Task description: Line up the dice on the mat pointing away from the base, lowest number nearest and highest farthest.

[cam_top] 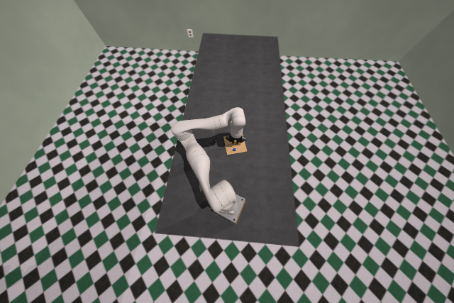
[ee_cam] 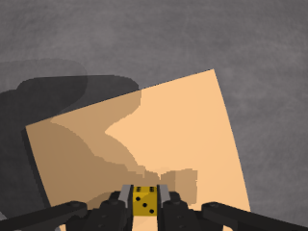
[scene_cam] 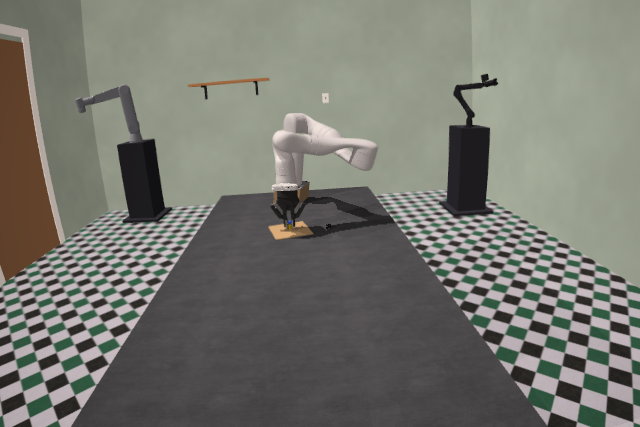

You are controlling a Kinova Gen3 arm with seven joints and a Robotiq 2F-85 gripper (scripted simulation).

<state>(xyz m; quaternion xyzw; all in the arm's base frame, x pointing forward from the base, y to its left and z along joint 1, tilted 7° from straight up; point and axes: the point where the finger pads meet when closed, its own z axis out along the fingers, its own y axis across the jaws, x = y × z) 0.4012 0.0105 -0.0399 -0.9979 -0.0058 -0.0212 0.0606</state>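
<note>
Now: the yellow die 10 mm below my hand. Also, from my hand: black die: 150 mm to the left, 20 mm below; then blue die: 50 mm behind, 20 mm below; then tan mat: 30 mm below.
</note>
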